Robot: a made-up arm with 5 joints. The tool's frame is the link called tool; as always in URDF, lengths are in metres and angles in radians. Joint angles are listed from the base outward.
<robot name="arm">
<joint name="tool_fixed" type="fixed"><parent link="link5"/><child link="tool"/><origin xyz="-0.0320 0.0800 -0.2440"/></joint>
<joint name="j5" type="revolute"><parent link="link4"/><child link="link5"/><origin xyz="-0.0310 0.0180 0.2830"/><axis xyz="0 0 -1"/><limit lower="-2.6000" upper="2.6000"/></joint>
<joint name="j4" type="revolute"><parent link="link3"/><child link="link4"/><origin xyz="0.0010 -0.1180 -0.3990"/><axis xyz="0 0 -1"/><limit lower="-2.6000" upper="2.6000"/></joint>
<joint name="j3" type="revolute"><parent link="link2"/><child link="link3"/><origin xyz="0.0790 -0.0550 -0.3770"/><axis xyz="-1 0 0"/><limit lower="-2.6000" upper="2.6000"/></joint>
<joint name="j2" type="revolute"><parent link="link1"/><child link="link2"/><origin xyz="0.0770 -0.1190 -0.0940"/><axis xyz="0 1 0"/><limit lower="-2.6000" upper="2.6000"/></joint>
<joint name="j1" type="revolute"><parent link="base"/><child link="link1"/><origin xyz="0.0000 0.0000 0.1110"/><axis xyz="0 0 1"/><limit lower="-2.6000" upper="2.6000"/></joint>
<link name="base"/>
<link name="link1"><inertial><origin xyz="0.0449 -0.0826 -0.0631"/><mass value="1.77"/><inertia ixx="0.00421" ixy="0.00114" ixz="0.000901" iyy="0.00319" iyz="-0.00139" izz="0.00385"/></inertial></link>
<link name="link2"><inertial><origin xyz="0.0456 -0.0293 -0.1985"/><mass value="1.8"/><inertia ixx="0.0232" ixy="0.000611" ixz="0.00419" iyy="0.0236" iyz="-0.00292" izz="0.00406"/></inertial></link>
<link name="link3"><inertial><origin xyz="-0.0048 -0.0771 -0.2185"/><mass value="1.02"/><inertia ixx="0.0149" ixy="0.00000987" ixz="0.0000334" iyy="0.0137" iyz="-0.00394" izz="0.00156"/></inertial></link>
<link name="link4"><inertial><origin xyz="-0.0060 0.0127 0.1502"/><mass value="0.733"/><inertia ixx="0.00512" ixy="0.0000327" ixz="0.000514" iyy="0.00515" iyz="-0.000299" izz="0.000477"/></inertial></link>
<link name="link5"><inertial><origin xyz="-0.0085 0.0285 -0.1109"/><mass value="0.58"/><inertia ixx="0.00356" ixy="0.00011" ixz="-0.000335" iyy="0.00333" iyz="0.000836" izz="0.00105"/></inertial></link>
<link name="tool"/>
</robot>
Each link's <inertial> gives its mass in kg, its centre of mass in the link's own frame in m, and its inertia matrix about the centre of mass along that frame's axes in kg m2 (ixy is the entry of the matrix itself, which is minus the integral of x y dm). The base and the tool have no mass. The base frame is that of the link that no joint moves.
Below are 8 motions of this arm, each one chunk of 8 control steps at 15 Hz.
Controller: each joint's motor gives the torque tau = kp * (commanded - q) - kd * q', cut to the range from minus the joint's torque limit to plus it. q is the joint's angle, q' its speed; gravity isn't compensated. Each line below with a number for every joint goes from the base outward.
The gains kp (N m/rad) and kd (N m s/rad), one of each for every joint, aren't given. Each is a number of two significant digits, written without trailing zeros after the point. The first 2 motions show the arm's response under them.
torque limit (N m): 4.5 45 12 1.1 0.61
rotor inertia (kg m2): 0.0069 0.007 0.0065 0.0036 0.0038
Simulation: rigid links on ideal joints. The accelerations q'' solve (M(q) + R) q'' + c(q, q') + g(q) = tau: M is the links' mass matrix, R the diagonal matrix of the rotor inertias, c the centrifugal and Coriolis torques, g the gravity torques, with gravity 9.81 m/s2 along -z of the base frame. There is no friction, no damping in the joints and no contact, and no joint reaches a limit. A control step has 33 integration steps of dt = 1/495 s. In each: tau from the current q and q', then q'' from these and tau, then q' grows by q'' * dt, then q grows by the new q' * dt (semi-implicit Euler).
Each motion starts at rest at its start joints. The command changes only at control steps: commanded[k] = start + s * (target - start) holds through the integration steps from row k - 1 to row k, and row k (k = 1, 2, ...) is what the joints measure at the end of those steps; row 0 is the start. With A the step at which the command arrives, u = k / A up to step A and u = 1 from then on. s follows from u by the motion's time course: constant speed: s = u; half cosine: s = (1 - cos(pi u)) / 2; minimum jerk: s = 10 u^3 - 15 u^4 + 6 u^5; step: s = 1 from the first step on.
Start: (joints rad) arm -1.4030 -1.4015 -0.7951 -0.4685 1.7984
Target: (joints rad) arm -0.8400 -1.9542 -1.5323 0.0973 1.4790
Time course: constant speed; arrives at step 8
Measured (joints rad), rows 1 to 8:
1: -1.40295 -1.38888 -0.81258 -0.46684 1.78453
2: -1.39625 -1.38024 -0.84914 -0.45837 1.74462
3: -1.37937 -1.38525 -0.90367 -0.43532 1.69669
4: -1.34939 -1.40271 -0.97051 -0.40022 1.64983
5: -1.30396 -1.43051 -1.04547 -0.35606 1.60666
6: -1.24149 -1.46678 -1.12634 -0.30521 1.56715
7: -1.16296 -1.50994 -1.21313 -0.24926 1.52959
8: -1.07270 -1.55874 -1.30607 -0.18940 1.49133
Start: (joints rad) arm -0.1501 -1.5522 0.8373 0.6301 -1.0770
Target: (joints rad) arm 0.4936 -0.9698 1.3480 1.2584 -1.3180
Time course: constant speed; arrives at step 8
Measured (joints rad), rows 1 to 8:
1: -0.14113 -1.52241 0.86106 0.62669 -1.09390
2: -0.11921 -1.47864 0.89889 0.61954 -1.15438
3: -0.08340 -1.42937 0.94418 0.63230 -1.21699
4: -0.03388 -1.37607 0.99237 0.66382 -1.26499
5: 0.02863 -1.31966 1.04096 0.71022 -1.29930
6: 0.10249 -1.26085 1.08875 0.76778 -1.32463
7: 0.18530 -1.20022 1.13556 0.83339 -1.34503
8: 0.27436 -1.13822 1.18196 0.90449 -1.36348
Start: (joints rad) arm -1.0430 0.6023 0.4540 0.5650 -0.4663
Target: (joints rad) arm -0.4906 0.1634 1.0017 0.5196 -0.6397
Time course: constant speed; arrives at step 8
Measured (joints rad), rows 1 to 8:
1: -1.04015 0.58786 0.44348 0.57770 -0.46482
2: -1.02214 0.56467 0.44512 0.59902 -0.44927
3: -0.98652 0.53640 0.47039 0.61304 -0.44255
4: -0.93562 0.50365 0.51349 0.62025 -0.44992
5: -0.87407 0.46707 0.56746 0.62315 -0.46623
6: -0.80623 0.42747 0.62687 0.62350 -0.48637
7: -0.73531 0.38561 0.68837 0.62222 -0.50758
8: -0.66334 0.34215 0.75029 0.61963 -0.52896

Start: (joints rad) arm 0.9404 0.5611 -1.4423 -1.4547 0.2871
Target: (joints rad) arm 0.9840 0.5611 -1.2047 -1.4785 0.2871
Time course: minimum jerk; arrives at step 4
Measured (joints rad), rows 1 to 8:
1: 0.93599 0.55254 -1.40861 -1.48340 0.27403
2: 0.93951 0.54277 -1.34712 -1.52496 0.23490
3: 0.94891 0.53482 -1.27203 -1.56253 0.19411
4: 0.96132 0.52847 -1.20597 -1.59684 0.15561
5: 0.97186 0.52311 -1.16146 -1.62330 0.12563
6: 0.97859 0.51851 -1.13575 -1.64052 0.10950
7: 0.98221 0.51470 -1.12221 -1.65053 0.10510
8: 0.98388 0.51162 -1.11556 -1.65584 0.10725

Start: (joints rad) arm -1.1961 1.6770 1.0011 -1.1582 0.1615
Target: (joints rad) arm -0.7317 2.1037 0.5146 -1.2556 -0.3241
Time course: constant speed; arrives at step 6
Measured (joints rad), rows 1 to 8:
1: -1.18325 1.66796 0.97648 -1.16981 0.15271
2: -1.15410 1.66862 0.93137 -1.18430 0.12681
3: -1.11081 1.68132 0.87305 -1.20028 0.07611
4: -1.05655 1.70376 0.80756 -1.21952 0.00413
5: -0.99402 1.73415 0.73836 -1.24250 -0.08376
6: -0.92540 1.77110 0.66733 -1.26899 -0.18273
7: -0.86613 1.80471 0.62440 -1.29416 -0.26928
8: -0.81785 1.83218 0.60188 -1.31837 -0.33352

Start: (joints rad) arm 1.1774 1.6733 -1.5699 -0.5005 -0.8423
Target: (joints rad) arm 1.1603 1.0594 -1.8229 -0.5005 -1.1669
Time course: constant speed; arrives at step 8
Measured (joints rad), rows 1 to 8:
1: 1.17851 1.64276 -1.57821 -0.49599 -0.85212
2: 1.17932 1.59769 -1.59574 -0.48998 -0.87837
3: 1.17840 1.54688 -1.61643 -0.48772 -0.91573
4: 1.17622 1.49169 -1.63834 -0.48974 -0.96175
5: 1.17344 1.43307 -1.66056 -0.49567 -1.01425
6: 1.17051 1.37176 -1.68263 -0.50497 -1.07127
7: 1.16770 1.30835 -1.70435 -0.51700 -1.13112
8: 1.16512 1.24334 -1.72569 -0.53108 -1.19234

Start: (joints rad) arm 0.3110 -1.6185 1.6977 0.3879 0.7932
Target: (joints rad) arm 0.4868 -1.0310 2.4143 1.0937 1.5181
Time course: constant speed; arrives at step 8
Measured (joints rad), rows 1 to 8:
1: 0.31361 -1.59123 1.72316 0.37724 0.79525
2: 0.32160 -1.55434 1.77073 0.37892 0.80362
3: 0.33396 -1.51126 1.83212 0.40351 0.84126
4: 0.34961 -1.46323 1.90197 0.44640 0.90562
5: 0.36771 -1.41119 1.97704 0.50329 0.98868
6: 0.38757 -1.35586 2.05555 0.57080 1.08407
7: 0.40862 -1.29785 2.13656 0.64643 1.18783
8: 0.43040 -1.23761 2.21966 0.72838 1.29770

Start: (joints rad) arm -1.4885 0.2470 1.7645 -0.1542 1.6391
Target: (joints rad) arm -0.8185 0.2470 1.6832 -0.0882 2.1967
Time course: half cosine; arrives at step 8
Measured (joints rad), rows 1 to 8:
1: -1.48113 0.24753 1.73021 -0.14057 1.62016
2: -1.46380 0.24901 1.68449 -0.12728 1.59090
3: -1.42792 0.25142 1.64554 -0.11806 1.59007
4: -1.36825 0.25375 1.61331 -0.10934 1.62837
5: -1.28531 0.25514 1.58654 -0.09908 1.69809
6: -1.18626 0.25496 1.56516 -0.08679 1.78426
7: -1.08390 0.25301 1.54998 -0.07327 1.86972
8: -0.99254 0.24956 1.54161 -0.06031 1.93786

